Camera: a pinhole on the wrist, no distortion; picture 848 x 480 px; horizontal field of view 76.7 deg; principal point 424.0 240.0 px. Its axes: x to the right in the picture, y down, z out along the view. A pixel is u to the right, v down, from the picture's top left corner.
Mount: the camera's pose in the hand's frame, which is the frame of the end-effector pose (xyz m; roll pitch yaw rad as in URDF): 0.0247 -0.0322 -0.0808 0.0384 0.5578 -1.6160
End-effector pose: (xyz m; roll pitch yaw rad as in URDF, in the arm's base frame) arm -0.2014 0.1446 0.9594 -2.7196 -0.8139 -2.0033
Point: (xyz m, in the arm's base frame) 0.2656 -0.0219 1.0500
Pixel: 797 302
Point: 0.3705 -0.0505 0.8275
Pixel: 638 131
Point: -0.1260 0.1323 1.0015
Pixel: 470 226
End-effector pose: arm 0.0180 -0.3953 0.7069 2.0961 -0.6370 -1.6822
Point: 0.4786 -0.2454 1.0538
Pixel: behind the camera
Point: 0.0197 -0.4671 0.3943
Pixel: 563 17
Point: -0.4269 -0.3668 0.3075
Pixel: 144 31
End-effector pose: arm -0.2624 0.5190 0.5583 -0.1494 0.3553 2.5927
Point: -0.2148 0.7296 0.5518
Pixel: 823 445
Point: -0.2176 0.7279 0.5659
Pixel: 766 419
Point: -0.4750 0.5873 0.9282
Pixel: 52 324
